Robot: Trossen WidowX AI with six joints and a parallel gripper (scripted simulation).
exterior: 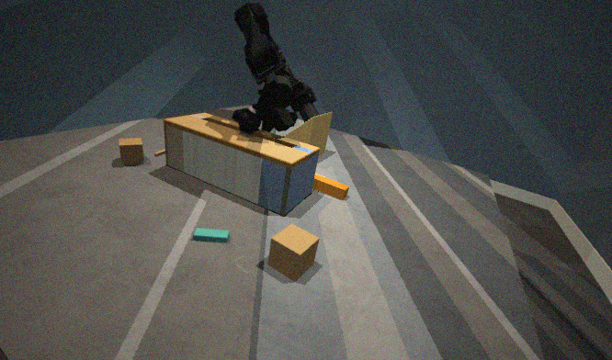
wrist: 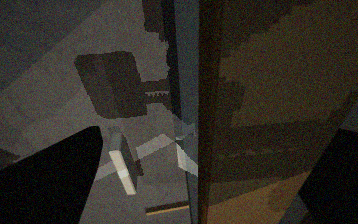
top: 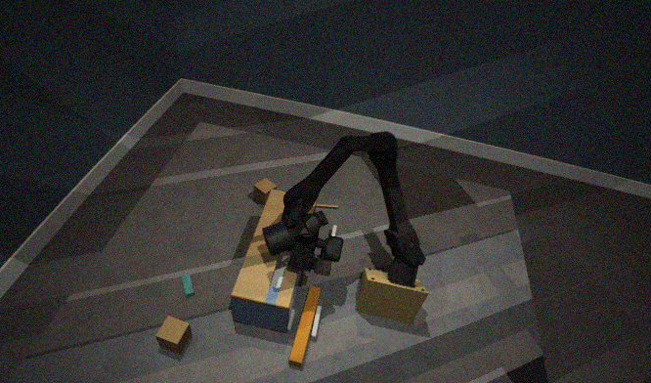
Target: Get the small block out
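The green block is 50 mm ahead of my gripper tip and 20 mm to the right of it. From my gripper tip the other things lie so: orange cube 260 mm to the right, 200 mm ahead, 60 mm below; then box 40 mm ahead, 30 mm below, 10 mm to the left.
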